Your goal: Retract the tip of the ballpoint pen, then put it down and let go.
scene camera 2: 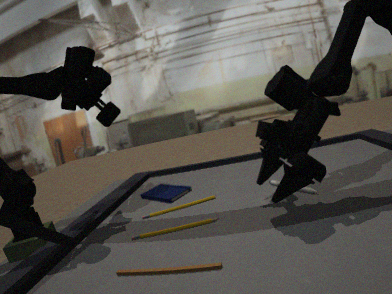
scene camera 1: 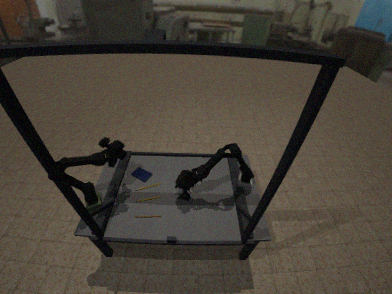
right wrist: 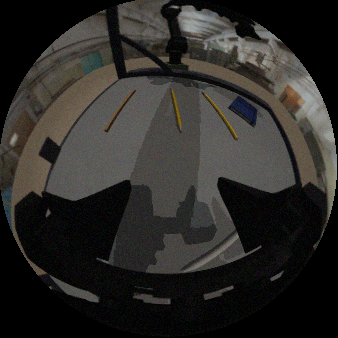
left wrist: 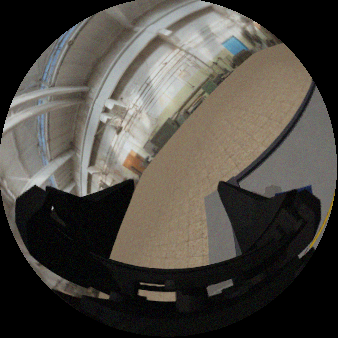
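Where they show: left gripper, fingertip midpoint: point(scene camera 2: 99, 102) point(scene camera 1: 113, 141) point(left wrist: 177, 184); right gripper, fingertip midpoint: point(scene camera 2: 265, 192) point(scene camera 1: 175, 193) point(right wrist: 174, 183); left arm's base at its link origin: point(scene camera 1: 92, 200) point(right wrist: 174, 62); right arm's base at its link origin: point(scene camera 1: 245, 179).
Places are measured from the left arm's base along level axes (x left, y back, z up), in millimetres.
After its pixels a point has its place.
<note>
The pen point(scene camera 2: 309, 191) {x -226, y -634, z -34 mm} point(right wrist: 210, 254) {x -198, y -631, z -31 mm} is a slim white-grey barrel lying on the table at the right of scene camera 2, partly behind a finger. In the right wrist view it lies low, near the right-hand finger. Whether its tip is out cannot be told; I cannot make it out in scene camera 1. My right gripper point(scene camera 2: 266, 191) {x -215, y -524, z 4 mm} point(right wrist: 174, 183) {x -215, y -524, z 4 mm} is open and empty, low over the table with its fingers pointing down beside the pen. My left gripper point(left wrist: 177, 184) {x 178, y -259, z 282 mm} is open and empty, raised over the table's left edge, far from the pen.
Two yellow pencils point(scene camera 2: 182, 206) {x -44, y -392, z -35 mm} point(scene camera 2: 175, 229) {x -143, y -345, z -36 mm} and an orange stick point(scene camera 2: 170, 270) {x -268, y -302, z -34 mm} lie left of the pen. A blue book point(scene camera 2: 166, 193) {x 68, y -379, z -28 mm} lies behind them. A dark raised rim borders the grey table point(scene camera 1: 200, 227) {x -491, y -555, z -40 mm}, and dark frame posts point(scene camera 1: 295, 142) {x -700, y -717, z 744 mm} stand around it.
</note>
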